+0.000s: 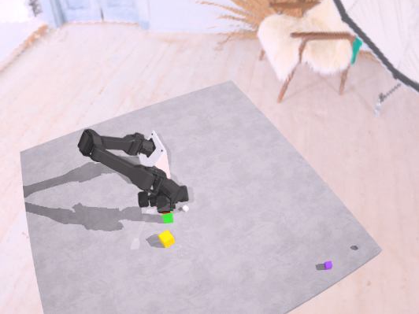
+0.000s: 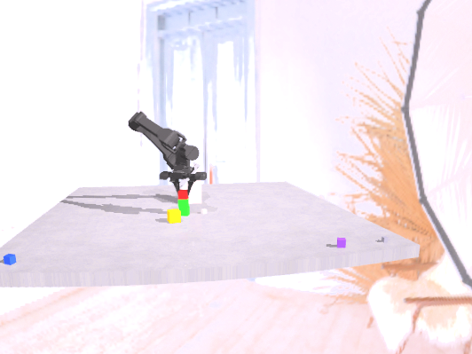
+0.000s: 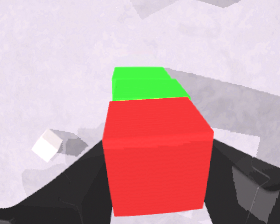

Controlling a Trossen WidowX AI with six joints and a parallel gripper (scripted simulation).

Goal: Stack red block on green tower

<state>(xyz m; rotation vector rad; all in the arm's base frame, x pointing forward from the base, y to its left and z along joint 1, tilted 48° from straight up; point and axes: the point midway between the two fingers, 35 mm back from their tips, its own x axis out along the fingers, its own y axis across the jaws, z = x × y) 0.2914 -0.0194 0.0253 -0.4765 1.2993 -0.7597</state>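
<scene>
The red block lies 10 mm above my gripper tip. From my gripper tip the other things lie so: yellow block: 100 mm ahead, 50 mm below, 40 mm to the right; purple cube: 470 mm to the left, 470 mm ahead, 60 mm below; white cube: 80 mm to the left, 70 mm below, 20 mm behind.
</scene>
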